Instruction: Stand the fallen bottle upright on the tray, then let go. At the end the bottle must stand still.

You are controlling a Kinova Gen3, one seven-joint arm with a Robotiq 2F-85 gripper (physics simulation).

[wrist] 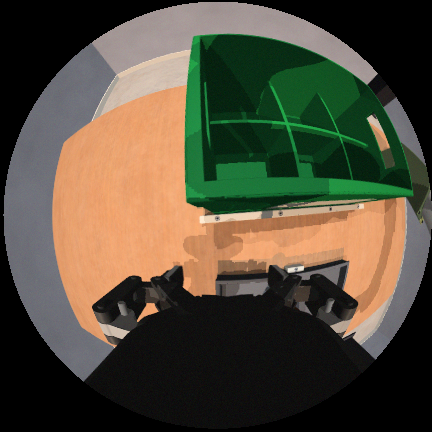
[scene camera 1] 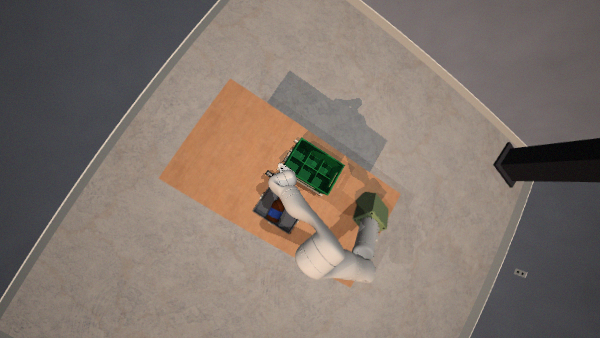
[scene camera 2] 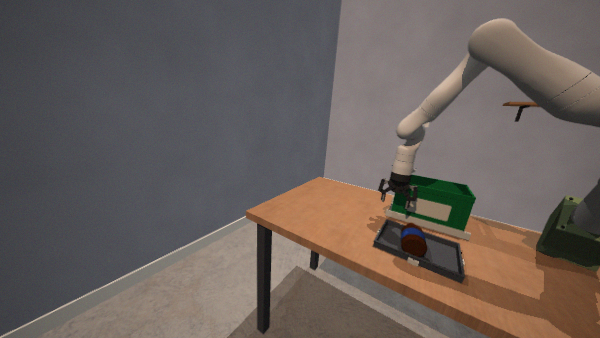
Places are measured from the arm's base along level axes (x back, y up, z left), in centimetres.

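Where they show: gripper, fingertip midpoint: (wrist: 225,275) (scene camera 2: 394,204); arm's base at its link origin: (scene camera 1: 369,223) (scene camera 2: 595,219).
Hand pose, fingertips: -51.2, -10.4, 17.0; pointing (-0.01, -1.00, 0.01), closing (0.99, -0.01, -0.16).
Each offset is from my fingertips to the top centre of the thing, as dx, dy, dz.
A brown bottle with a blue band @[+11.3, -0.7, +10.8] (scene camera 1: 274,213) (scene camera 2: 414,243) lies on its side in the dark grey tray @[+13.2, -6.0, +10.5] (scene camera 1: 287,223) (scene camera 2: 445,256) (wrist: 250,276). Its round base faces scene camera 2, and its other end points toward the green crate. The arm hides part of it in scene camera 1, and it does not show in the wrist view. My gripper (scene camera 1: 275,171) (scene camera 2: 397,202) (wrist: 225,275) is open and empty. It points down, above the table by the tray's crate-side edge, apart from the bottle.
A green crate with compartments @[+8.6, +9.0, -18.1] (scene camera 1: 327,192) (scene camera 2: 462,212) (wrist: 260,188) stands close beside the gripper, behind the tray in scene camera 2. Pale rails (scene camera 2: 452,232) (wrist: 250,216) run along its foot. The green robot base (scene camera 1: 371,210) (scene camera 2: 565,237) is at the table's other end.
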